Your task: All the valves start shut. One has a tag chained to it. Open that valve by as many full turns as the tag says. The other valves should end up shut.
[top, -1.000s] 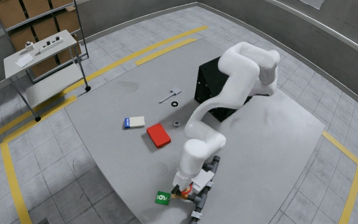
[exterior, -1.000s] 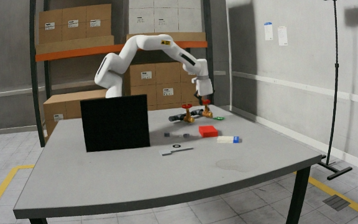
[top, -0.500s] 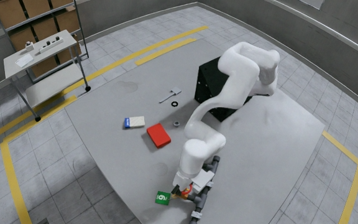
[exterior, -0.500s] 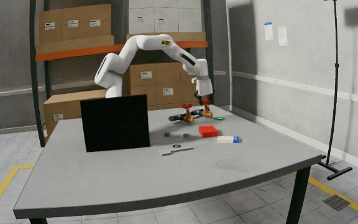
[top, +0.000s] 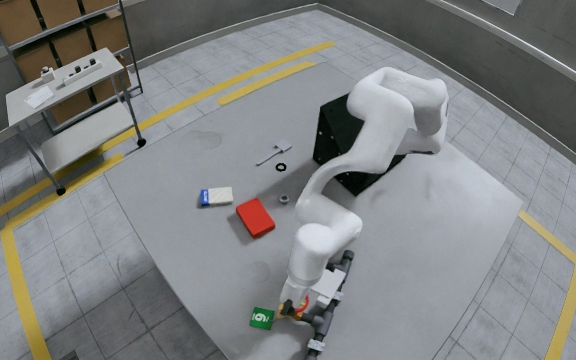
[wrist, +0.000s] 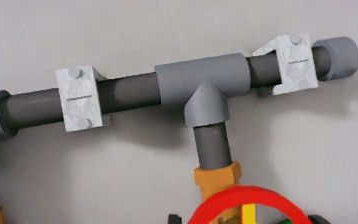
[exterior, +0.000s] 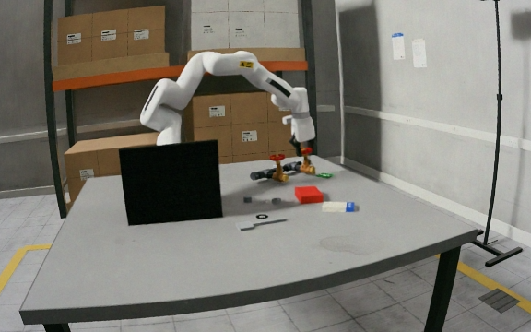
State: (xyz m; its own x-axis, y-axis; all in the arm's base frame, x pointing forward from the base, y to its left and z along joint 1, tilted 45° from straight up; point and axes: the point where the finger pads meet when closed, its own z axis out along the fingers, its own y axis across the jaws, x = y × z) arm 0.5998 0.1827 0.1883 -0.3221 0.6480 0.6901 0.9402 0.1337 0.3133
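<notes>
My gripper is now 70 mm short of the green tag, 30 mm to the left of it and 110 mm above it. Round my hand: grey nut (230 mm behind, 320 mm to the right, 110 mm below); then white-and-blue box (50 mm behind, 470 mm to the right, 110 mm below); then red block (110 mm behind, 320 mm to the right, 100 mm below).
</notes>
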